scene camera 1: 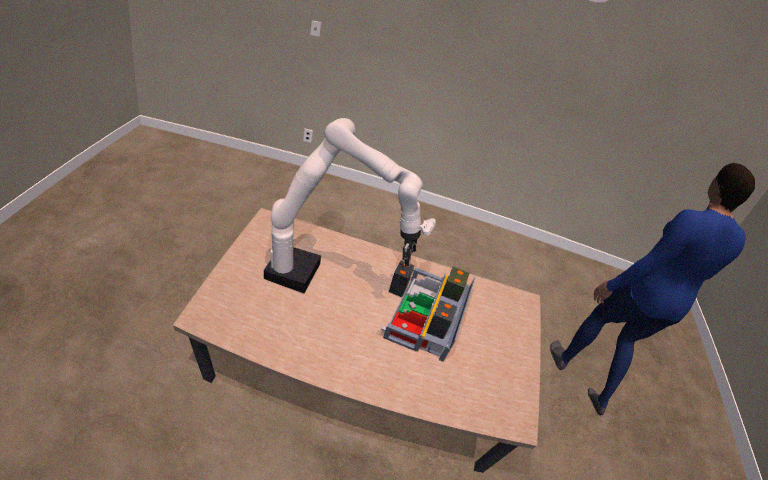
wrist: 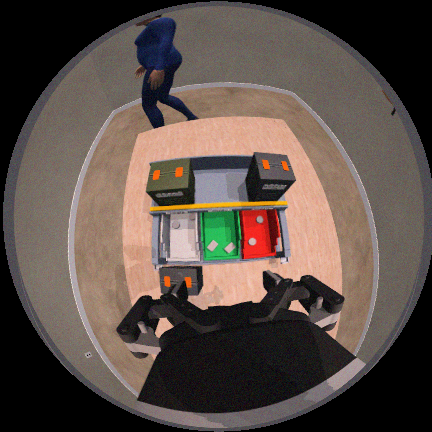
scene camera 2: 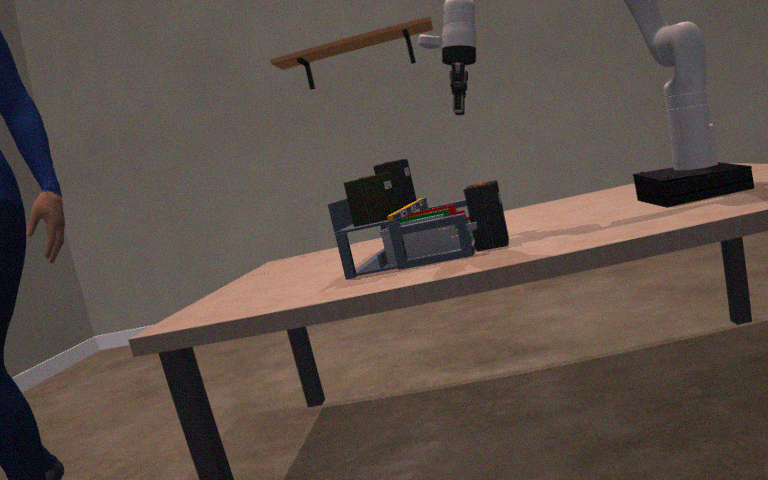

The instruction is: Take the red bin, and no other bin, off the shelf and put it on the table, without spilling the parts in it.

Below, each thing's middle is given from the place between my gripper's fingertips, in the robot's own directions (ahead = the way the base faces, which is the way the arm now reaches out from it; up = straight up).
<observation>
Now: hand 25 cm above the red bin (wrist: pixel 265 233), 13 cm to the left of it and 10 cm short of it. Round my hand: shelf (scene camera 1: pixel 447 340) (22 cm ahead, 19 cm below, 3 cm to the right); then green bin (wrist: pixel 223 227) (25 cm below, 11 cm ahead, 2 cm to the right); then dark box (scene camera 2: pixel 483 200) (22 cm below, 10 cm to the left, 1 cm behind).
</observation>
